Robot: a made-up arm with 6 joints. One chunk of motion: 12 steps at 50 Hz.
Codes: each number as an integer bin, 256 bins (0 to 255) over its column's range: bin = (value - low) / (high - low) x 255, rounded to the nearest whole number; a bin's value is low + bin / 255 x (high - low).
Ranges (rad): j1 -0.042..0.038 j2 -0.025..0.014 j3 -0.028..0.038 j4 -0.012..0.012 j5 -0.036..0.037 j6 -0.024..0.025
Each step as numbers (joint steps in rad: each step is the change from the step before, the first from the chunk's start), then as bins.
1 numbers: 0.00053 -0.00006 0.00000 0.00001 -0.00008 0.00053
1 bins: 136 163 108 128 125 128
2 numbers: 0.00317 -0.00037 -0.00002 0.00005 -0.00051 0.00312
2 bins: 144 161 108 128 124 141
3 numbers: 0.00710 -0.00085 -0.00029 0.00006 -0.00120 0.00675
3 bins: 157 158 107 128 122 160
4 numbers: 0.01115 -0.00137 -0.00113 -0.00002 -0.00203 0.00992
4 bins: 169 155 104 127 119 177
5 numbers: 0.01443 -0.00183 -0.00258 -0.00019 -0.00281 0.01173
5 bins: 180 151 98 125 116 186
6 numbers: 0.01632 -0.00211 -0.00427 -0.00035 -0.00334 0.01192
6 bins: 186 150 92 124 114 187
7 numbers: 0.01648 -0.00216 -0.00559 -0.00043 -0.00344 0.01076
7 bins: 186 149 87 123 114 181
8 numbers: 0.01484 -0.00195 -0.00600 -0.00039 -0.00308 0.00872
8 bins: 181 151 85 123 115 170
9 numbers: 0.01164 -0.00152 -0.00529 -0.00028 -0.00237 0.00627
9 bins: 171 154 88 125 117 158
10 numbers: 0.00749 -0.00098 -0.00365 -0.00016 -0.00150 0.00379
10 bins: 158 157 94 126 121 145
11 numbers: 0.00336 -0.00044 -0.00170 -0.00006 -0.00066 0.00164
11 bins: 145 161 102 127 123 133
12 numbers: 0.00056 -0.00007 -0.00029 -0.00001 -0.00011 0.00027
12 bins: 136 163 107 127 125 126
